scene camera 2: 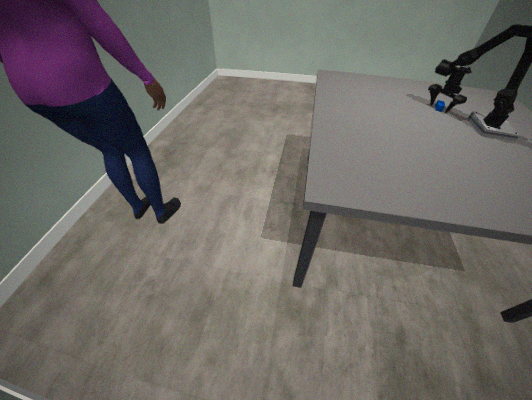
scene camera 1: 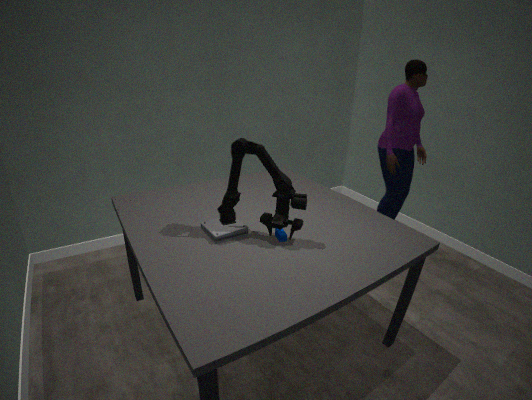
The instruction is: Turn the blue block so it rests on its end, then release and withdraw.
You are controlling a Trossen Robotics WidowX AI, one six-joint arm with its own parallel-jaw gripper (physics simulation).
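The blue block [scene camera 1: 281, 235] [scene camera 2: 440, 106] is on the table, between the gripper's two spread fingers. It is small and dim in both views, and its top is close under the gripper's body in scene camera 1. I cannot tell for sure whether it lies flat, is tilted or stands on its end. My gripper [scene camera 1: 281, 237] [scene camera 2: 439, 108] is open and points down, with its fingertips low near the table top on either side of the block. Gaps show between the block and the fingers.
The arm rises from a light base plate [scene camera 1: 224, 231] [scene camera 2: 492, 129] beside the block on the grey table [scene camera 1: 240, 290] [scene camera 2: 380, 165]. A person in a purple top [scene camera 1: 401, 117] [scene camera 2: 55, 55] stands on the floor away from the table.
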